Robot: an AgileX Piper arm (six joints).
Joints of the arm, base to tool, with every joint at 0 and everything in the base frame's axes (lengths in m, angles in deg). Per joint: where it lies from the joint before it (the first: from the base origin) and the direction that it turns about. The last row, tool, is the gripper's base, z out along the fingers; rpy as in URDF.
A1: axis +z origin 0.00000 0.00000 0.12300
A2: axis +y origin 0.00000 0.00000 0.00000
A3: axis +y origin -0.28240 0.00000 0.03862
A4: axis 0.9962 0 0.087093 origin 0.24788 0.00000 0.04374
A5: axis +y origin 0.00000 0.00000 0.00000
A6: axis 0.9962 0 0.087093 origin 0.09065 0.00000 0.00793
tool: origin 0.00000 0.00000 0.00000 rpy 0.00 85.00 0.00
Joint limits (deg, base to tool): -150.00..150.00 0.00..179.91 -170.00..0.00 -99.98..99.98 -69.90..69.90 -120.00..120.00
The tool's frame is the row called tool.
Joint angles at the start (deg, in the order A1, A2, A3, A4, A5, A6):
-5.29, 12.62, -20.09, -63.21, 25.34, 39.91
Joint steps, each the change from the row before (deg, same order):
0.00, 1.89, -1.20, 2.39, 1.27, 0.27
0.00, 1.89, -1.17, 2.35, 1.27, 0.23
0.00, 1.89, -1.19, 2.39, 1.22, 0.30
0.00, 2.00, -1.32, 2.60, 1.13, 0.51
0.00, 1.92, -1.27, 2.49, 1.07, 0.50
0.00, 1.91, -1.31, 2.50, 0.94, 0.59
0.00, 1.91, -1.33, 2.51, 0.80, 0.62
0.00, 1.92, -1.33, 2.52, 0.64, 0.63
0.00, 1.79, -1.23, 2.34, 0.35, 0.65
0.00, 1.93, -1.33, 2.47, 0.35, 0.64
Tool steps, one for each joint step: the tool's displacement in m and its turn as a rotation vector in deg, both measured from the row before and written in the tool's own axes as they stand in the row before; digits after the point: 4 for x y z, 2 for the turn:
-0.0025, -0.0001, 0.0040, -0.20, 2.25, 2.15
-0.0024, 0.0002, 0.0040, -0.19, 2.30, 2.03
-0.0025, 0.0006, 0.0039, -0.22, 2.29, 2.12
-0.0031, 0.0011, 0.0041, -0.34, 2.31, 2.49
-0.0030, 0.0014, 0.0039, -0.31, 2.24, 2.38
-0.0034, 0.0018, 0.0038, -0.38, 2.13, 2.47
-0.0036, 0.0023, 0.0038, -0.45, 2.04, 2.50
-0.0036, 0.0028, 0.0039, -0.54, 1.96, 2.51
-0.0035, 0.0032, 0.0037, -0.64, 1.67, 2.38
-0.0038, 0.0037, 0.0040, -0.65, 1.77, 2.47

